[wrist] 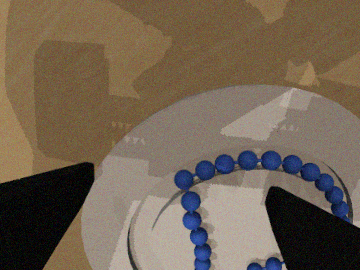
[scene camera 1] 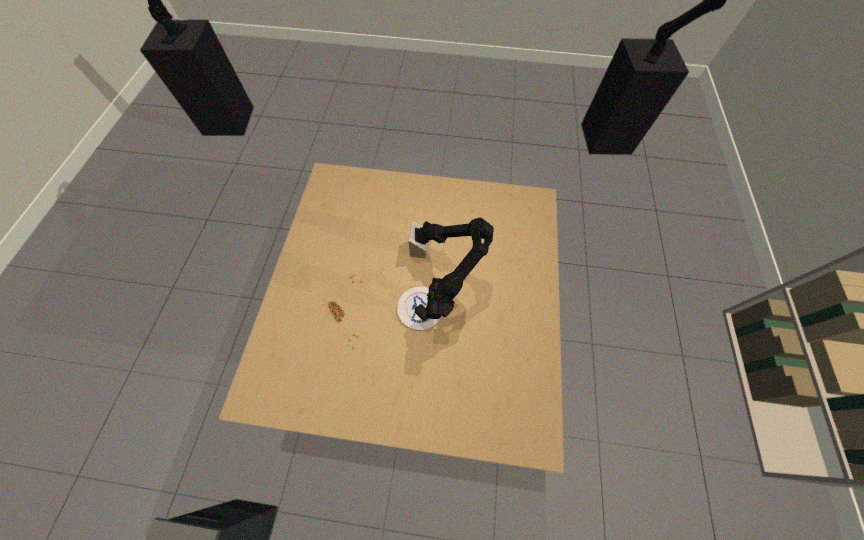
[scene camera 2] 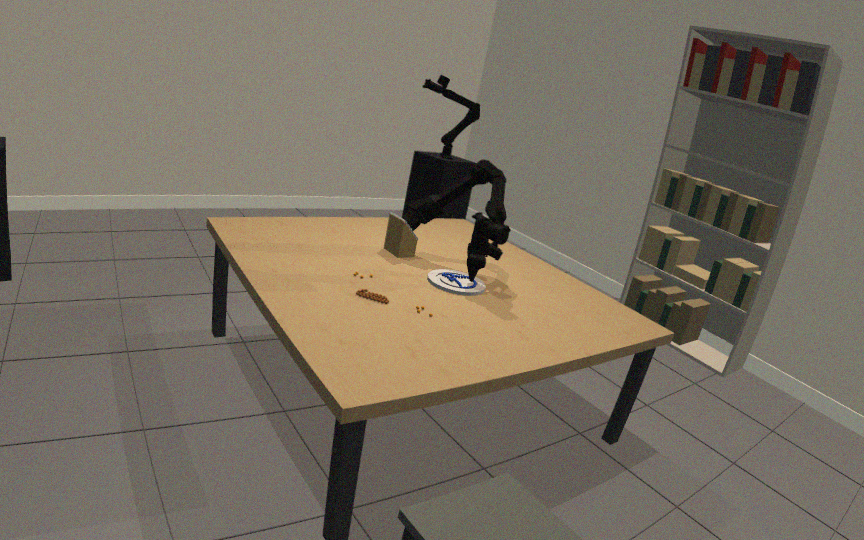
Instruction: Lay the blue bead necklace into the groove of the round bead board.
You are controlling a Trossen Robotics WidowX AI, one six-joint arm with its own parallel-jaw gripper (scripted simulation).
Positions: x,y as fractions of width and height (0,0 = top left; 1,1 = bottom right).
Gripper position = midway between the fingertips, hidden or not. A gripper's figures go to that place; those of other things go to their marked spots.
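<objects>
You've got my gripper (wrist: 0.50,0.68) at 10 cm from the lens, and there's a round white bead board (wrist: 0.65,0.77) that sits 12 cm from the lens.
</objects>
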